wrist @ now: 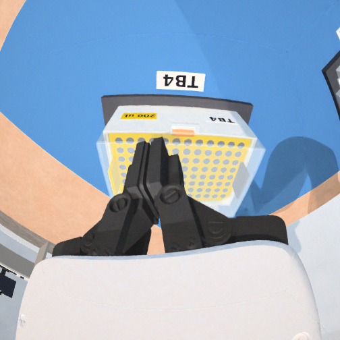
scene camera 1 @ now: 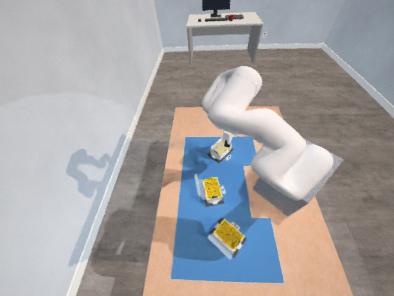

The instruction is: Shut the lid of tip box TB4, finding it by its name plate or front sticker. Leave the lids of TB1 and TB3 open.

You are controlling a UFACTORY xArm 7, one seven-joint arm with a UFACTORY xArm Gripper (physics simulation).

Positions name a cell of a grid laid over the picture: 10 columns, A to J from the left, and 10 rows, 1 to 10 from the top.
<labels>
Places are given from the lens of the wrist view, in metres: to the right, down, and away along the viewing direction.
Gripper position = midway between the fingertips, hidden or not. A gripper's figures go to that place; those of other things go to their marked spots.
my gripper (wrist: E5): -0.01, -0.01, 0.12
blue mat (wrist: B2): -0.10, -0.11, 0.13
name plate (wrist: E3): 0.00, -0.09, 0.15
</labels>
